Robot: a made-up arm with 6 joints.
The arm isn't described. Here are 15 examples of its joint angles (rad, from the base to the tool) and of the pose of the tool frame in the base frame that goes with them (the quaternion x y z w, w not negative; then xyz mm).
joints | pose
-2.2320 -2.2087 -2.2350 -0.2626 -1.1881 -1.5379 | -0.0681 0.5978 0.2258 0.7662 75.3 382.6 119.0
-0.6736 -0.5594 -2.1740 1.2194 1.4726 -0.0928 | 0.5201 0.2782 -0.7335 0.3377 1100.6 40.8 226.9
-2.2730 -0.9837 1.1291 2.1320 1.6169 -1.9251 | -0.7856 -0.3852 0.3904 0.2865 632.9 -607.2 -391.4
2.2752 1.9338 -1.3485 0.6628 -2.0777 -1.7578 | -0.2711 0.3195 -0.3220 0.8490 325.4 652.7 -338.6
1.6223 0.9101 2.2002 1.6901 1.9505 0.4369 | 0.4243 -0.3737 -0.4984 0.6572 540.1 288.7 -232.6
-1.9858 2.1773 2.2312 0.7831 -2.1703 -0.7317 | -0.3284 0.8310 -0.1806 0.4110 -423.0 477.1 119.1
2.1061 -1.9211 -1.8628 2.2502 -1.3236 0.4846 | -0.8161 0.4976 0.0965 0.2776 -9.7 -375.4 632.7
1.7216 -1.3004 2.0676 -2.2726 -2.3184 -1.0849 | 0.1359 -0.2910 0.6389 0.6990 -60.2 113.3 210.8
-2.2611 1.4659 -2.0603 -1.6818 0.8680 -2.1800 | -0.9741 0.1954 -0.0725 0.0879 -243.9 -135.8 61.3
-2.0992 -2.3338 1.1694 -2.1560 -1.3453 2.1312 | -0.5725 0.1650 -0.7111 0.3733 227.0 -110.8 -109.0
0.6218 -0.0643 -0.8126 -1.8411 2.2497 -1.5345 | -0.7504 0.5502 0.2870 0.2278 -26.1 -223.6 119.5
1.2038 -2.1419 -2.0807 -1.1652 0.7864 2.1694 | 0.0544 0.9552 0.2158 0.1951 506.6 170.0 398.6
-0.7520 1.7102 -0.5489 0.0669 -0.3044 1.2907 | 0.3070 -0.6648 -0.1184 0.6706 218.5 -89.3 248.5
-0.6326 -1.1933 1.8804 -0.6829 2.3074 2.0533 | 0.1700 -0.6869 0.6456 0.2872 586.9 -96.7 -131.7
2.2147 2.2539 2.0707 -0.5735 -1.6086 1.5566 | -0.2361 -0.8070 0.1322 0.5249 3.8 97.5 37.3
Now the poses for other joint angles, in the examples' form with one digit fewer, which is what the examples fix.
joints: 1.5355 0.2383 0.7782 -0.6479 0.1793 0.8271
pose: 0.637 0.390 -0.176 0.641 442 251 155
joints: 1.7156 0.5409 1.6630 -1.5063 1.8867 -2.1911
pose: 0.618 -0.582 -0.260 0.460 -30 272 188
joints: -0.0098 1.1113 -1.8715 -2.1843 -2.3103 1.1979
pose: -0.290 -0.060 -0.863 0.410 223 -454 5
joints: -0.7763 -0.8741 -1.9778 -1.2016 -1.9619 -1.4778
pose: 0.681 -0.264 0.457 0.507 105 -249 307
